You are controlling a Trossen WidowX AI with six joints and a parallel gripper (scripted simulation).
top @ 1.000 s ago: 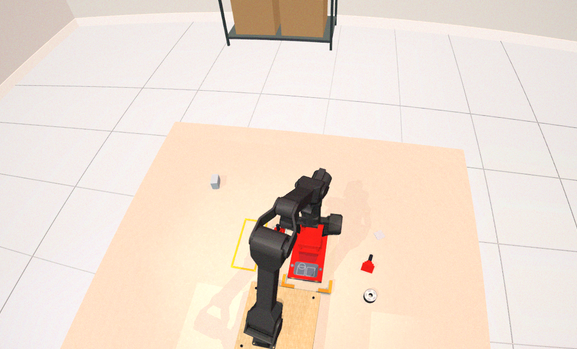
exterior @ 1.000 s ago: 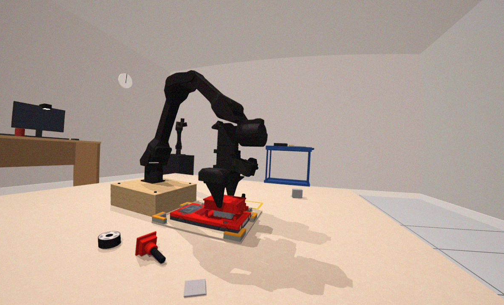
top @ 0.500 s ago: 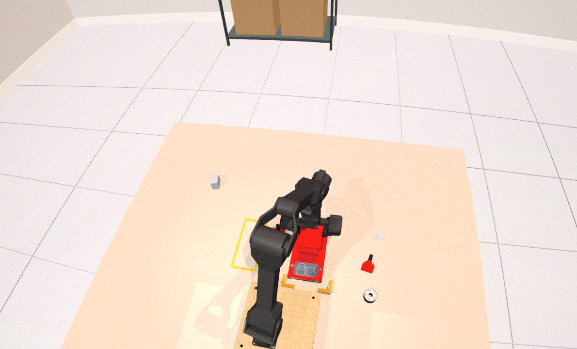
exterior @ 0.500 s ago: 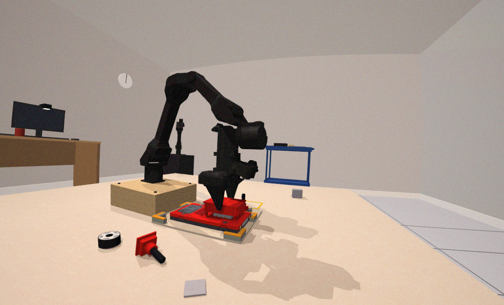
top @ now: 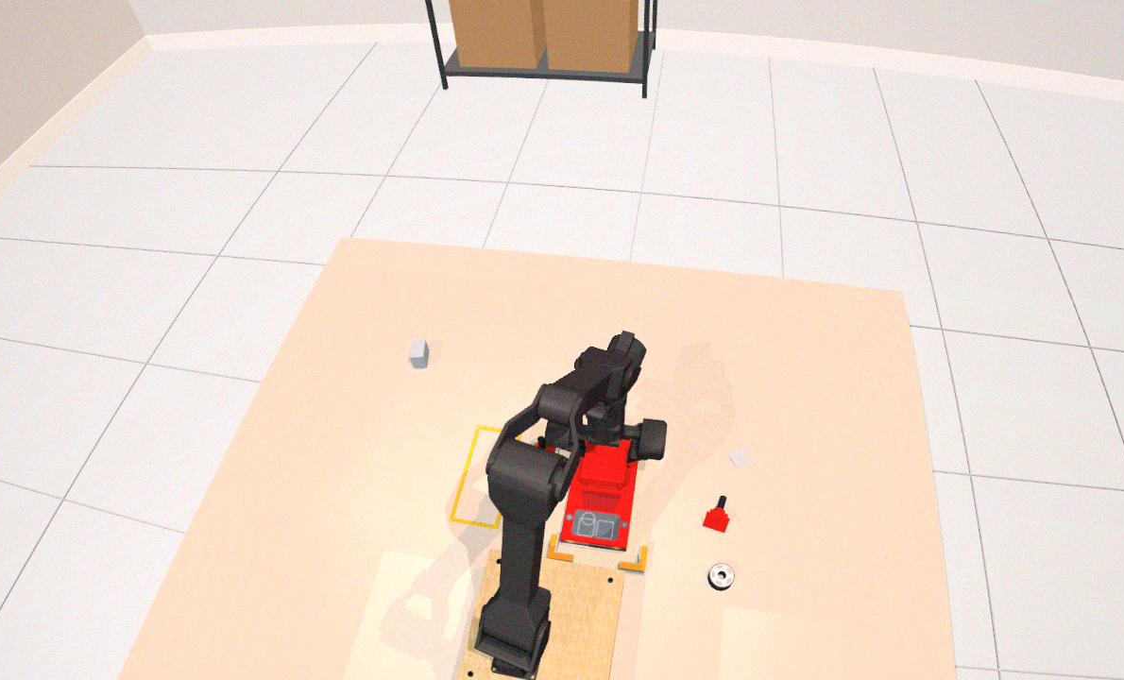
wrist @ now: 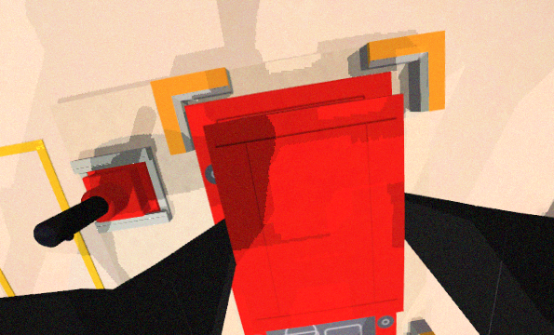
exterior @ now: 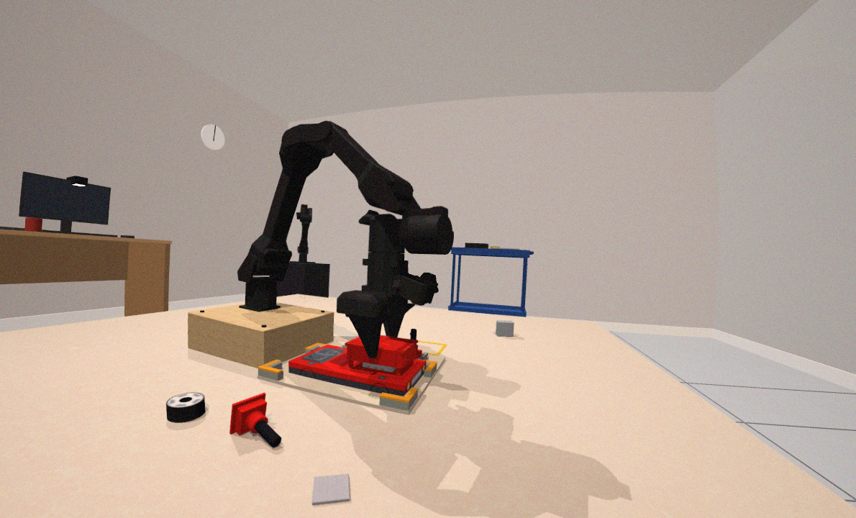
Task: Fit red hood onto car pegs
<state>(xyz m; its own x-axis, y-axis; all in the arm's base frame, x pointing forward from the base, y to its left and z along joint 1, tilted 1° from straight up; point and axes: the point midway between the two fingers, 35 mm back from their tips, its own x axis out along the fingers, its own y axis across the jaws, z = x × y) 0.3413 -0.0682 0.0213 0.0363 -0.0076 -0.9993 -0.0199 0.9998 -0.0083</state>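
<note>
Right now the red hood is 10 mm above my gripper tip. From my gripper tip the other things lie so: orange-cornered jig: 40 mm behind, 10 mm to the left, 40 mm below; then grey engine block: 10 mm to the left, 20 mm below; then small grey plate: 60 mm ahead, 230 mm to the right, 50 mm below.
</note>
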